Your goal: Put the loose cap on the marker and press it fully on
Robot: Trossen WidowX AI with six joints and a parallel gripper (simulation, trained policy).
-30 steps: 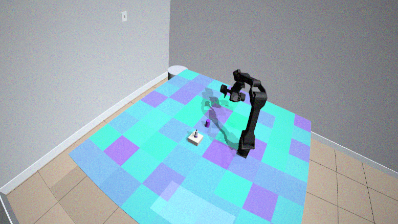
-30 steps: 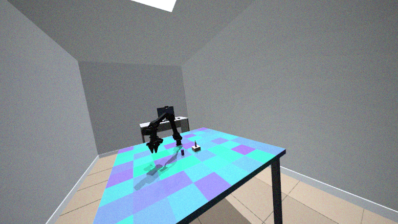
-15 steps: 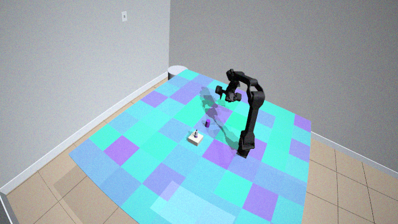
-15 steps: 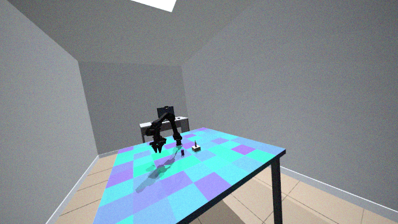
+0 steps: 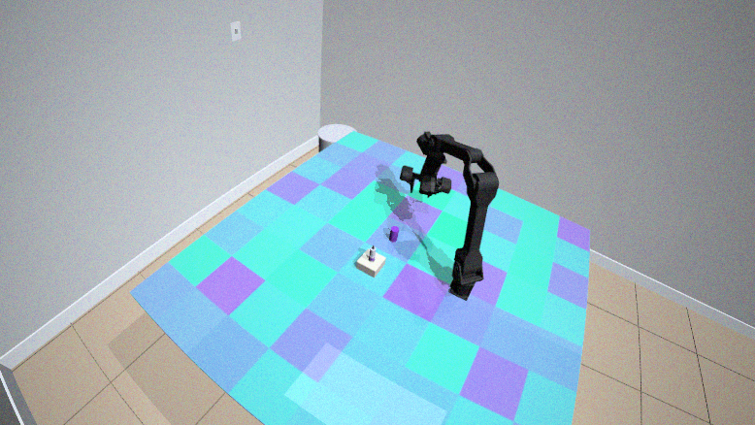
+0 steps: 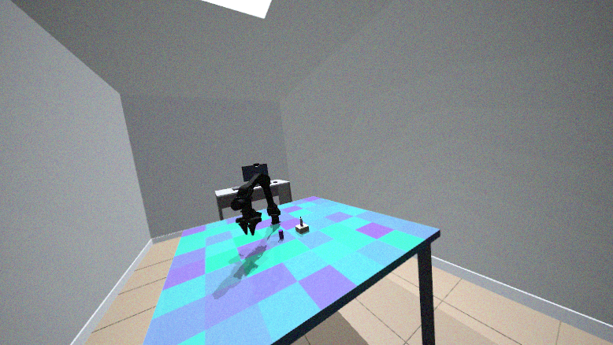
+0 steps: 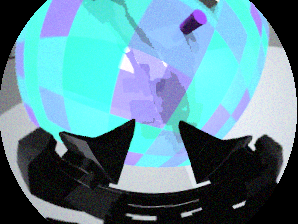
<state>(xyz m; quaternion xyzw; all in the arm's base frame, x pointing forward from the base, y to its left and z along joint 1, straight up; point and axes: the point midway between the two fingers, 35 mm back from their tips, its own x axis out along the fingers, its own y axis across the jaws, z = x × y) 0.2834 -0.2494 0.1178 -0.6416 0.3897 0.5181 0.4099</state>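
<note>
Now: the purple cap 18 cm to the left of my gripper tip and 6 cm below it. Also, from my gripper tip: pale holder block (33 cm to the left, 7 cm below).
</note>
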